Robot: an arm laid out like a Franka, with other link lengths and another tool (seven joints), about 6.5 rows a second.
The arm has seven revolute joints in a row. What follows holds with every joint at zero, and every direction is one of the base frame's.
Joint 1 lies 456.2 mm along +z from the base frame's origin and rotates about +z.
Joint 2 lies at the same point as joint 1 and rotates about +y.
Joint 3 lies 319.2 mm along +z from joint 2 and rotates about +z.
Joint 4 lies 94 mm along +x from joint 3 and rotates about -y.
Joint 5 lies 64.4 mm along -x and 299.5 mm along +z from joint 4 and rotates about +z.
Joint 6 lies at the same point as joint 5 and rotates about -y.
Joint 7 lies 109.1 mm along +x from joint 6 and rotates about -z.
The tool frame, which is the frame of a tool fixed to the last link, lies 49 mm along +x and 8 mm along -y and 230.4 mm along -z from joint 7; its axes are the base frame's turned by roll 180, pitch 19 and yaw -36.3 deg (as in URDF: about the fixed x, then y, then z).
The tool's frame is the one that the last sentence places.
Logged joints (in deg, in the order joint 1, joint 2, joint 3, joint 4, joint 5, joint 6, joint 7), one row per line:
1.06 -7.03 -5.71 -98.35 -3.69 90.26 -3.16
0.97 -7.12 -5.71 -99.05 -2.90 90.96 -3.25
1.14 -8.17 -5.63 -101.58 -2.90 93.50 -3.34
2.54 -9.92 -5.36 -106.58 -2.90 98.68 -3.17
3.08 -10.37 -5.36 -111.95 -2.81 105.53 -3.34
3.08 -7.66 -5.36 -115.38 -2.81 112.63 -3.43
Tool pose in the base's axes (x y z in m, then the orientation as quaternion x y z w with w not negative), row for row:
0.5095 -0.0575 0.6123 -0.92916 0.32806 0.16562 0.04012
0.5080 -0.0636 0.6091 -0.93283 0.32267 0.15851 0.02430
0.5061 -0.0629 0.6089 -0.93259 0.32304 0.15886 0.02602
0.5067 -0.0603 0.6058 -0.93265 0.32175 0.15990 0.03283
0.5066 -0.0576 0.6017 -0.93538 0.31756 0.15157 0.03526
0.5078 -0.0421 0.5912 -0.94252 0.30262 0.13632 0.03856
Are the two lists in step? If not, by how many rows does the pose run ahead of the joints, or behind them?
The pose runs 2 rows behind the joints: the pose in row i belongs to the joints in row i - 2.
